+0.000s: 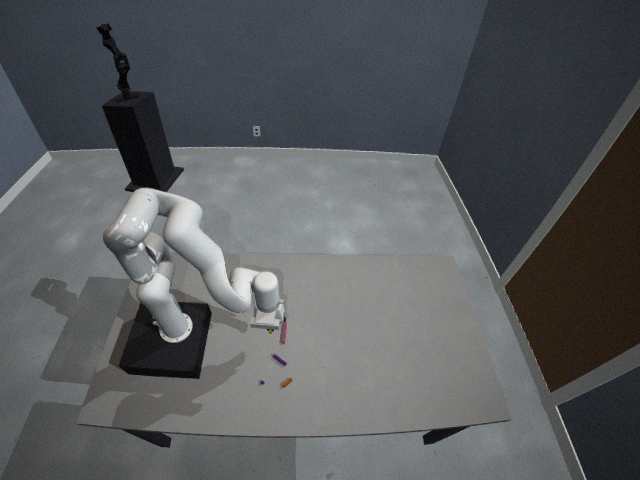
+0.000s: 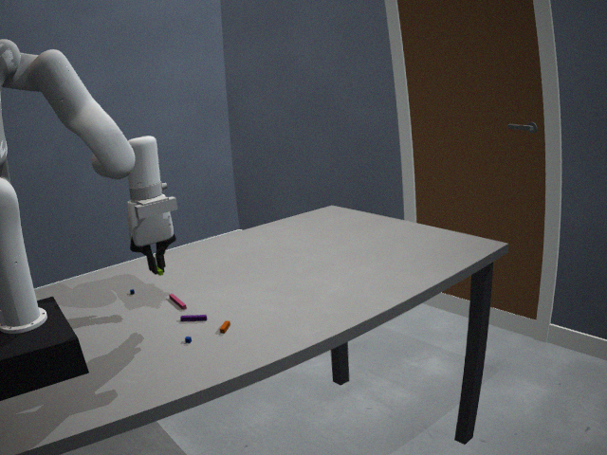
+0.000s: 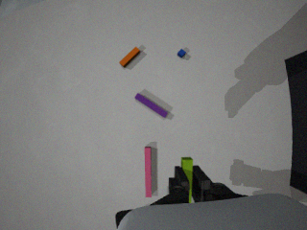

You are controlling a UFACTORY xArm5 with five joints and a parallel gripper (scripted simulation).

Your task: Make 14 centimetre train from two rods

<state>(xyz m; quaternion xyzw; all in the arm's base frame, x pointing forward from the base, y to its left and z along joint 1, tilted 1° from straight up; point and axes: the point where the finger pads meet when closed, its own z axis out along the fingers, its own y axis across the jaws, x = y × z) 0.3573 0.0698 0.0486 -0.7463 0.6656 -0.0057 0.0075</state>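
Now: hand 12 cm above the pink rod, 4 cm to the right of it and 4 cm short of it. The rest, counted from my hand: lime rod (2 cm below); orange rod (16 cm to the right, 12 cm below, 9 cm ahead); purple rod (12 cm below, 8 cm to the right, 5 cm ahead).
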